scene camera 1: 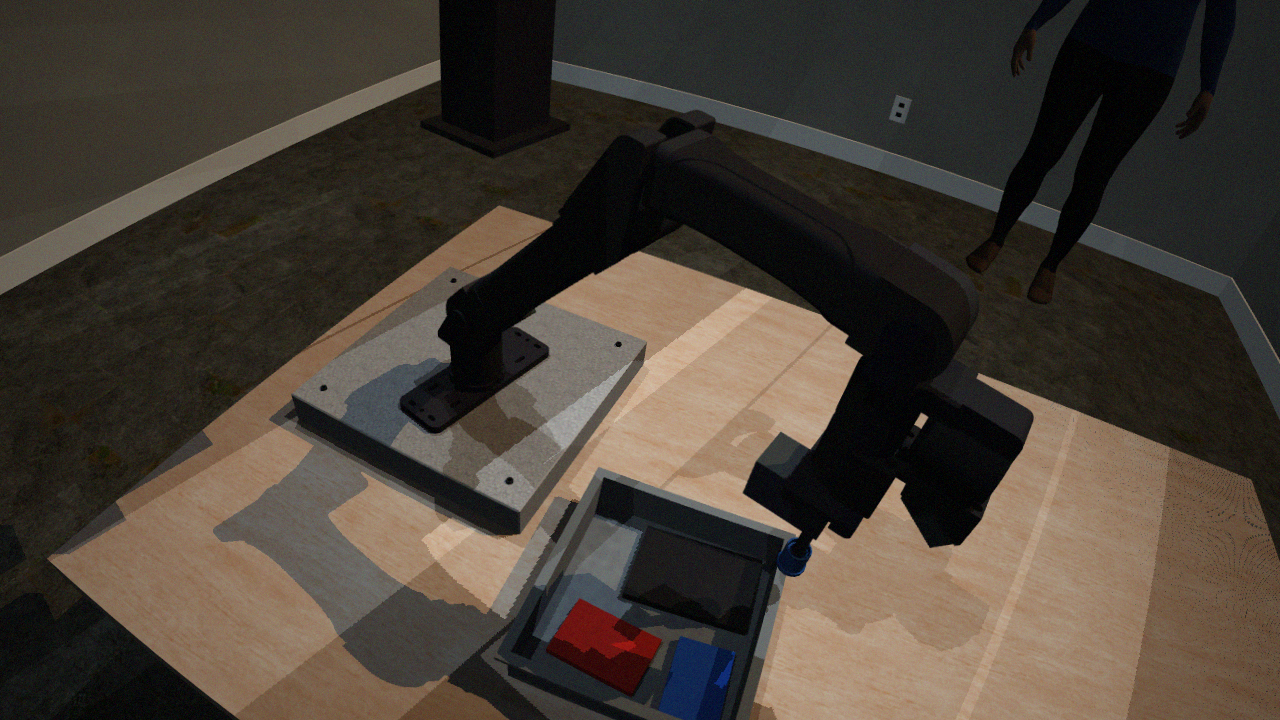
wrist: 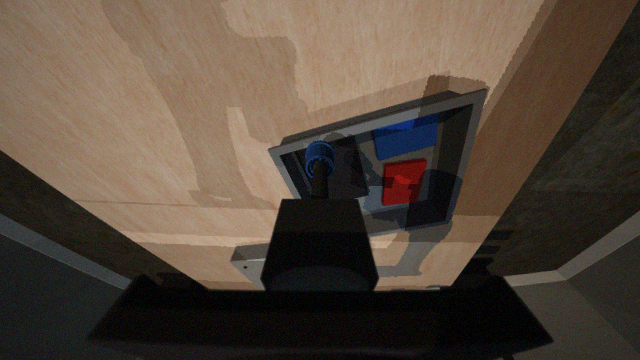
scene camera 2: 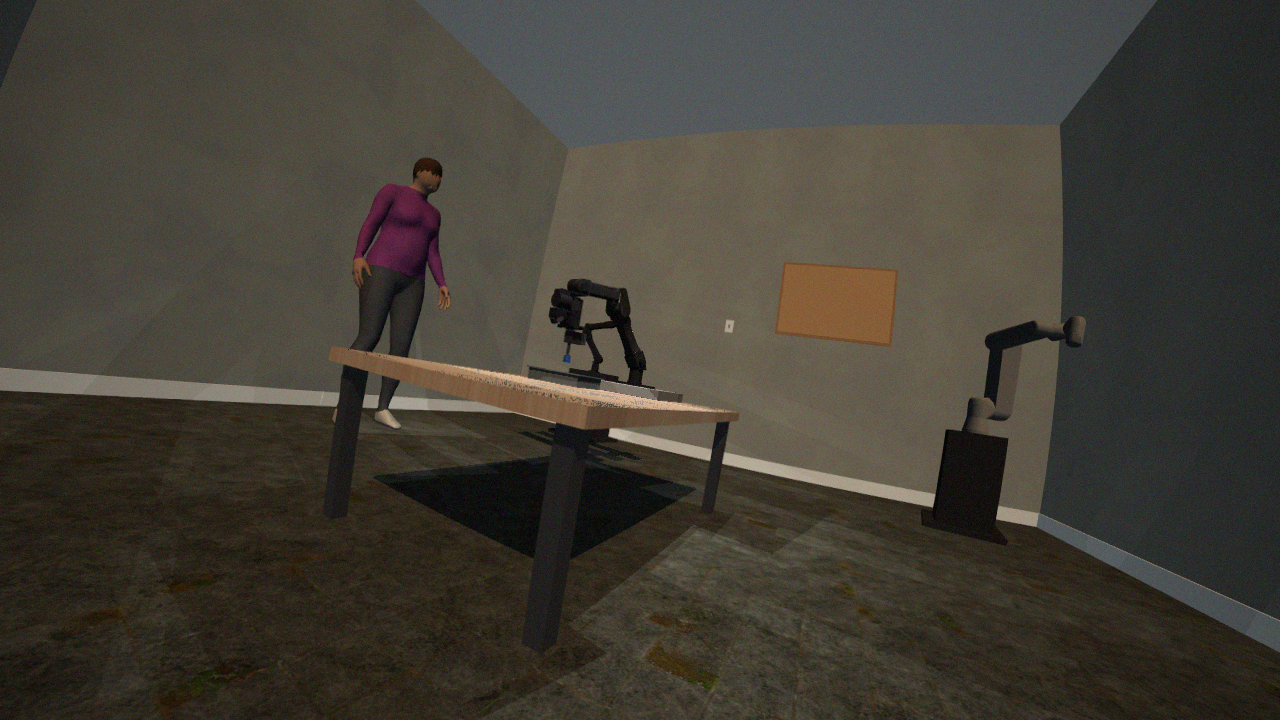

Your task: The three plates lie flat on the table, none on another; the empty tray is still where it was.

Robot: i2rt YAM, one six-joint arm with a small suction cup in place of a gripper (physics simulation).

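Pixels of known places: hand, its tool point: (scene camera 1: 790, 563) (wrist: 320, 154) (scene camera 2: 566, 362); arm's base, origin of its link: (scene camera 1: 477, 379) (scene camera 2: 634, 385).
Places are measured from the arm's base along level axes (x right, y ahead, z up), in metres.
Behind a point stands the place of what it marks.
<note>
The grey tray (scene camera 1: 680, 508) @(z 0.000, x -0.006, y 0.303 m) (scene camera 2: 563, 375) @(z -0.008, x 0.019, y 0.433 m) (wrist: 380, 121) @(z 0.007, x 0.080, y 0.456 m) stands on the table, not empty. Three plates lie flat and apart on its floor: a large black plate (scene camera 1: 698, 573) @(z -0.030, x 0.031, y 0.357 m) (wrist: 350, 172) @(z -0.030, x 0.062, y 0.360 m), a smaller red plate (scene camera 1: 604, 644) @(z -0.031, x 0.158, y 0.331 m) (wrist: 404, 182) @(z -0.031, x 0.158, y 0.339 m) and a blue plate (scene camera 1: 696, 676) @(z -0.031, x 0.130, y 0.419 m) (wrist: 407, 140) @(z -0.031, x 0.138, y 0.416 m). My blue suction cup (scene camera 1: 793, 557) (scene camera 2: 566, 358) (wrist: 320, 157) @(z 0.045, x 0.013, y 0.436 m) is off and carries nothing. It hangs above the tray's height, near the wall beside the black plate in scene camera 1, and covers part of that plate's end in the wrist view. The plates are hidden in scene camera 2.
The arm stands on a thick grey base slab (scene camera 1: 572, 331) @(z 0.000, x -0.155, y 0.023 m) close to the tray, on the wooden table (scene camera 1: 895, 644) @(z -0.043, x -0.034, y 0.571 m) (scene camera 2: 447, 376) @(z -0.048, x -0.325, y 1.090 m). A person (scene camera 1: 1100, 98) stands beyond the table. Another person (scene camera 2: 402, 232) and a second arm on a black pedestal (scene camera 2: 969, 479) show in scene camera 2.
</note>
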